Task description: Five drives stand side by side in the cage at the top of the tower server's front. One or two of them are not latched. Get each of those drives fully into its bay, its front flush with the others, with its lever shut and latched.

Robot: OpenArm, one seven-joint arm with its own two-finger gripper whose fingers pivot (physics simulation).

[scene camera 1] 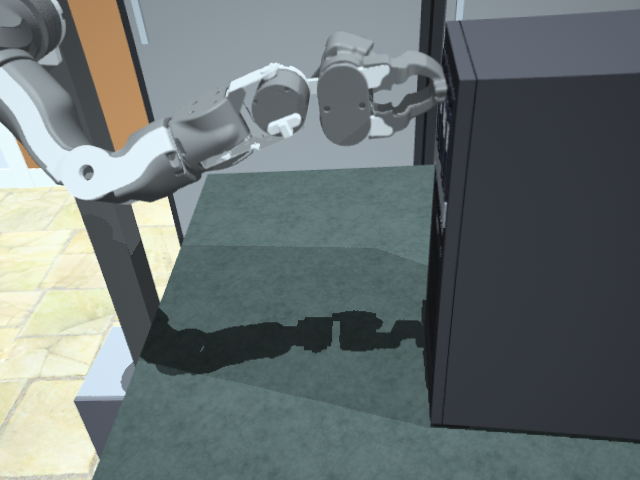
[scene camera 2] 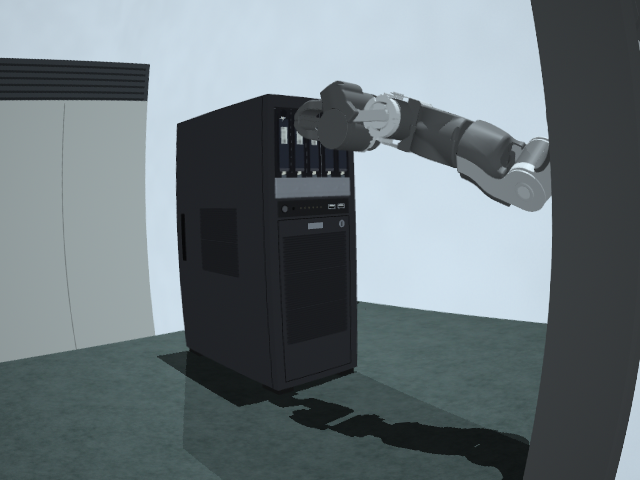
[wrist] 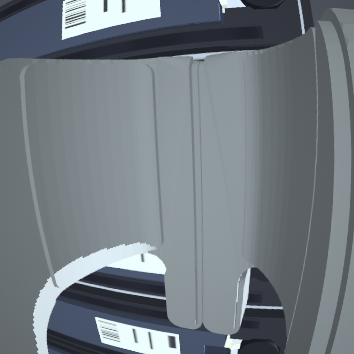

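Observation:
The dark tower server stands upright on the table. Its five drives stand side by side in the top cage; the leftmost drive, second drive and third drive show beside the gripper in scene view 2. The upper parts of the right-hand drives are hidden behind it. My gripper is shut and empty, its fingertips at the cage front near the top. In the wrist view, a blue drive shows above the fingers and another drive below. I cannot tell whether any lever is unlatched.
A pale grey strip lies below the cage, with a control panel under it. The green table extends in front of the server. A dark post stands on the arm's side. A pale cabinet stands at the left in scene view 2.

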